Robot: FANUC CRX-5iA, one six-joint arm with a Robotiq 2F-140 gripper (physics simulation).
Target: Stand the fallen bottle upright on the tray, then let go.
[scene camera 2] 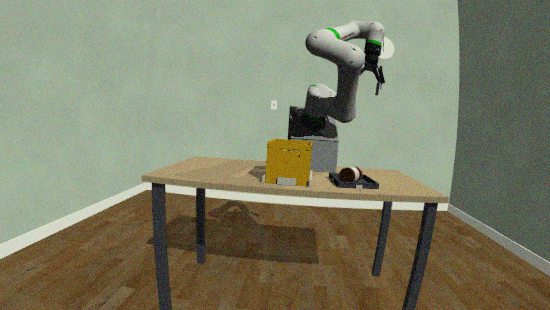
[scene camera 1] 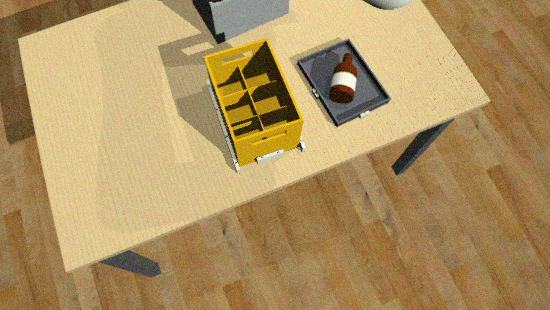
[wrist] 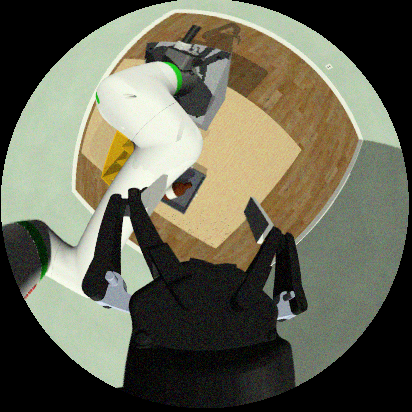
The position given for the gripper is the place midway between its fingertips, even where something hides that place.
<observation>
In view: the gripper [wrist: 208, 194] and a brown bottle [scene camera 1: 343, 83].
</observation>
